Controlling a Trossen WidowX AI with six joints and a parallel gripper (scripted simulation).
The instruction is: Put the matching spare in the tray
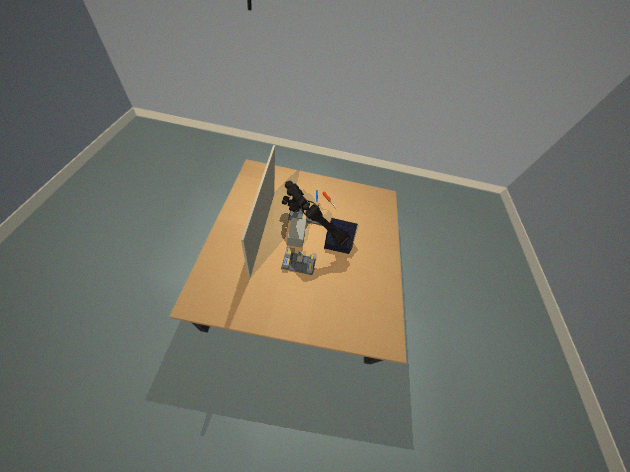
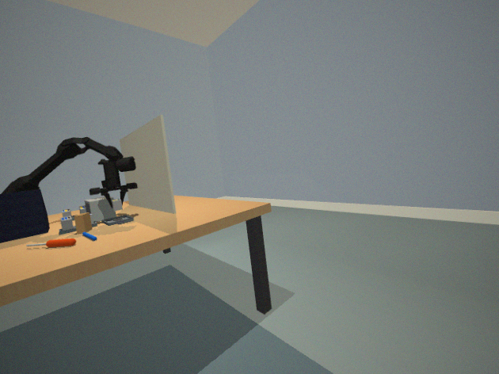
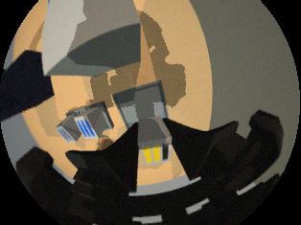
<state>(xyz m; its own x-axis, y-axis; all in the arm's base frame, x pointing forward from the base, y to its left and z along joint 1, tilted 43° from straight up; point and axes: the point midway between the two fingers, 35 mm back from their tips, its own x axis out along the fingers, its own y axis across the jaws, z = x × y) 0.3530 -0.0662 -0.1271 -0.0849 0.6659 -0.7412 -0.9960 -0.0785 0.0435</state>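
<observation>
The dark-rimmed flat tray lies 1 cm behind my gripper tip, 2 cm to the right of it and 6 cm below it. Also, from my gripper tip: blue marker 11 cm behind, 23 cm to the right, 5 cm below; beige panel 16 cm ahead, 20 cm to the left, 16 cm above; mounted unit 7 cm behind, 18 cm to the left, 1 cm below.
</observation>
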